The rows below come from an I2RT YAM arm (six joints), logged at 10 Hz.
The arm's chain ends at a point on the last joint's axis. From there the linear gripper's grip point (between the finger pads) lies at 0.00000 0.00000 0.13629 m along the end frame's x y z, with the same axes.
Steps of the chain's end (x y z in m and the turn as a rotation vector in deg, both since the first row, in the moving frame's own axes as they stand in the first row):
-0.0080 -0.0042 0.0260 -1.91 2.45 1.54
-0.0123 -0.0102 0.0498 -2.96 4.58 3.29
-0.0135 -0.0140 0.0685 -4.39 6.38 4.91
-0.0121 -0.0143 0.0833 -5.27 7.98 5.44
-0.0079 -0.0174 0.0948 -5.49 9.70 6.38
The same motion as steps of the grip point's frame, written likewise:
-0.0022 0.0004 0.0258 -1.91 2.45 1.54
-0.0016 -0.0029 0.0492 -2.96 4.58 3.29
0.0012 -0.0030 0.0673 -4.39 6.38 4.91
0.0062 -0.0009 0.0814 -5.27 7.98 5.44
0.0143 -0.0032 0.0922 -5.49 9.70 6.38

